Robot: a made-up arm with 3 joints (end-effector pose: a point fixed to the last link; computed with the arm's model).
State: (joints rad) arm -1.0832 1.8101 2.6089
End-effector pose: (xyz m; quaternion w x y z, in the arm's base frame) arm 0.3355 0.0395 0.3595 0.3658 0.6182 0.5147 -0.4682
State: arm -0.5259 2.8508 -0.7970
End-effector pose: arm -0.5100 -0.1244 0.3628 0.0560 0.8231 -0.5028 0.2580
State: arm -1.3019 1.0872 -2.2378
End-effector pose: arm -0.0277 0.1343 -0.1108 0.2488 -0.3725 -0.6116 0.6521
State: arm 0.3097 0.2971 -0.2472
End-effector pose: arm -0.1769 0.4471 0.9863 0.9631 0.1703 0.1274 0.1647
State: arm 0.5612 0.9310 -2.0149
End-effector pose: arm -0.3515 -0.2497 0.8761 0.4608 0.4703 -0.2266 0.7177
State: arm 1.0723 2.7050 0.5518
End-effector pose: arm 0.4923 -0.2955 0.6084 0.0473 0.7271 0.5314 -0.4320
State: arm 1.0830 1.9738 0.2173
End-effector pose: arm 0.6164 -0.1559 0.9292 0.4210 0.6760 0.5168 -0.3141
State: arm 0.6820 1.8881 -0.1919
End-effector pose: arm 0.2559 -0.2190 1.1778 0.5532 0.7969 0.2176 -0.1081
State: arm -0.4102 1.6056 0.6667
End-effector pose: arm -0.0483 0.0121 1.0107 0.6725 0.7216 0.0484 -0.1570
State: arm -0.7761 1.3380 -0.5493
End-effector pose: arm -0.5514 0.3267 0.6047 0.6863 0.4395 -0.5065 0.2815
